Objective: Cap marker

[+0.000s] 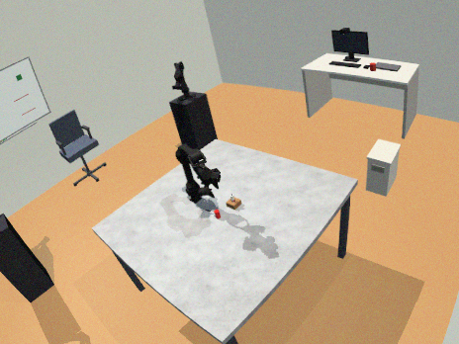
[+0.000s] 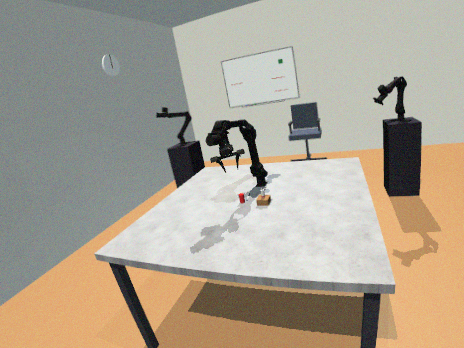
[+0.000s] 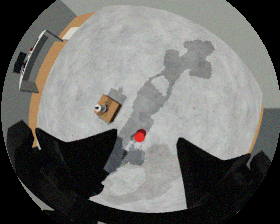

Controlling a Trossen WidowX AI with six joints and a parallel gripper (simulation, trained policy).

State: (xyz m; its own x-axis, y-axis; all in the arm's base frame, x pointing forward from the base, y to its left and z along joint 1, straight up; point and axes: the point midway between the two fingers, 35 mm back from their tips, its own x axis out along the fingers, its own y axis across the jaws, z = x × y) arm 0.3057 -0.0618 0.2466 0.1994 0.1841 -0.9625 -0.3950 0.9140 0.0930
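Right now my gripper tip is 19 cm above the red marker cap, 5 cm past it and 1 cm to the right of it. The rest, counted from my gripper tip: holder block (20 cm below, 14 cm to the left, 4 cm behind).
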